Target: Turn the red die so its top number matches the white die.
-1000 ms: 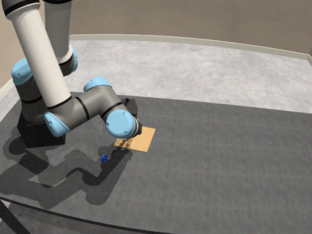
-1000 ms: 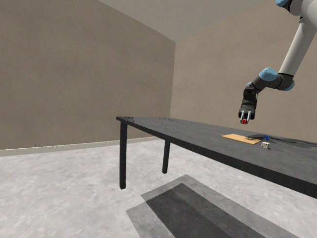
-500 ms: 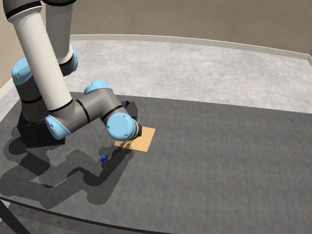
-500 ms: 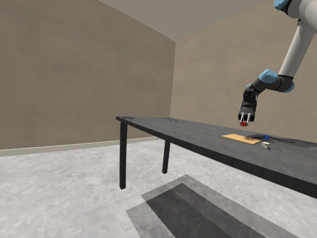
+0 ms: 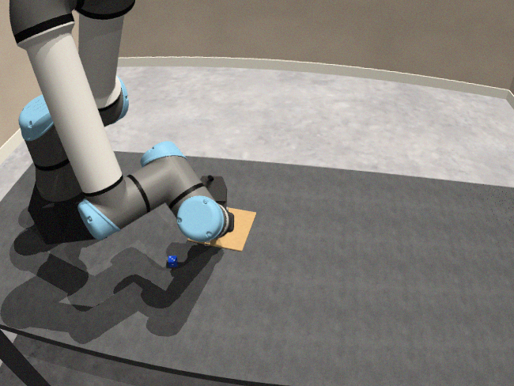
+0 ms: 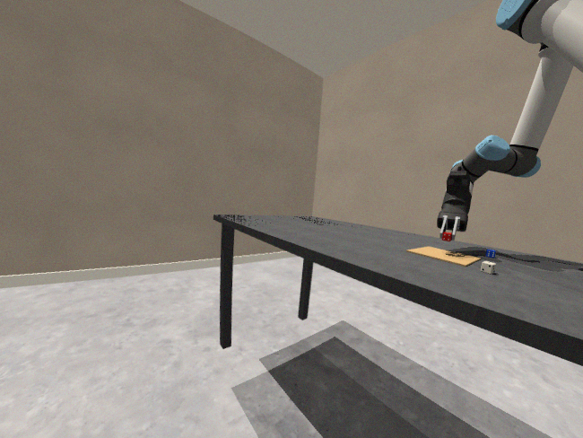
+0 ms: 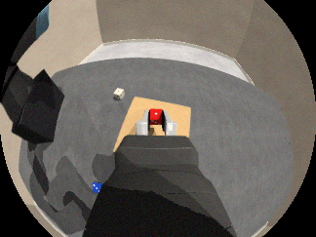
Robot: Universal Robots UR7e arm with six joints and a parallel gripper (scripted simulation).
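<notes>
My hand is 60 mm above the tan mat and 10 mm to the right of it. Round my hand: blue die (120 mm to the right, 100 mm behind, 50 mm below); then white die (100 mm to the left, 100 mm behind, 50 mm below); then red die (10 mm to the left, 10 mm below).
</notes>
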